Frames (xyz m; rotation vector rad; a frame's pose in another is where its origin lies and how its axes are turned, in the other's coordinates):
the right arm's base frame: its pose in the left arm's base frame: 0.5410 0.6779 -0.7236 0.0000 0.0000 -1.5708
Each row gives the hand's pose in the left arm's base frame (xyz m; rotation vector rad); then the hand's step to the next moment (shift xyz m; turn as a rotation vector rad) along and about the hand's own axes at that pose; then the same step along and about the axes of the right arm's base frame.
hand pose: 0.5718 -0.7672 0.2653 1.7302 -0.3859 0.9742
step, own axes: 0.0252 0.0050 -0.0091 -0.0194 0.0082 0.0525
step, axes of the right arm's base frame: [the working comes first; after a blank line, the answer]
step, axes of the left arm's base frame: 0.0083 0.0113 0.0234 0.0047 -0.0543 -0.0150

-0.0113 0.0083 0.0234 0.0543 0.0047 -0.0150
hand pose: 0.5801 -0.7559 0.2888 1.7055 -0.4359 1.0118
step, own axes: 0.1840 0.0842 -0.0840 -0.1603 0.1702 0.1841
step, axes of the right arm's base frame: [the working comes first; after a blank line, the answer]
step, axes of the left arm's base frame: 0.0117 0.0787 0.2041 -0.1367 -0.2611 -0.0415

-0.0787 0.0117 0.2041 0.2611 -0.1367 -0.0415
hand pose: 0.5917 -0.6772 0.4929 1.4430 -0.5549 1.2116
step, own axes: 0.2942 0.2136 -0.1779 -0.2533 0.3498 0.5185
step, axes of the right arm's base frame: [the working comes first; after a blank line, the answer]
step, axes of the left arm's base frame: -0.1412 0.1884 0.3292 -0.2020 -0.6439 0.0023

-0.1884 -0.1413 0.3292 0.6439 -0.2020 0.0023
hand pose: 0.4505 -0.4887 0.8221 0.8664 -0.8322 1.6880
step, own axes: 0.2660 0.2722 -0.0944 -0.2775 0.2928 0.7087
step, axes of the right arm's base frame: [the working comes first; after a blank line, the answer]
step, axes of the left arm's base frame: -0.3355 0.1386 0.1484 -0.1128 -0.8033 0.0838

-0.1386 -0.3355 0.1484 0.8033 -0.1128 0.0838
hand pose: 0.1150 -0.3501 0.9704 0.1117 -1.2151 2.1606
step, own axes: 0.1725 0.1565 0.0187 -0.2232 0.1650 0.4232
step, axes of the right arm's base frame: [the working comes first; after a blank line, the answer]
step, axes of the left arm's base frame: -0.2297 0.0141 -0.0406 -0.0165 -0.5046 0.0360

-0.0141 -0.2297 -0.0406 0.5046 -0.0165 0.0360
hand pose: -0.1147 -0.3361 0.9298 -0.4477 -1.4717 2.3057
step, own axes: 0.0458 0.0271 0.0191 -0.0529 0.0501 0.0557
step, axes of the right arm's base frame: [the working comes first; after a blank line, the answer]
step, axes of the left arm's base frame: -0.0527 -0.0043 -0.0201 0.0147 -0.0884 -0.0196

0.0043 -0.0527 -0.0201 0.0884 0.0147 -0.0196
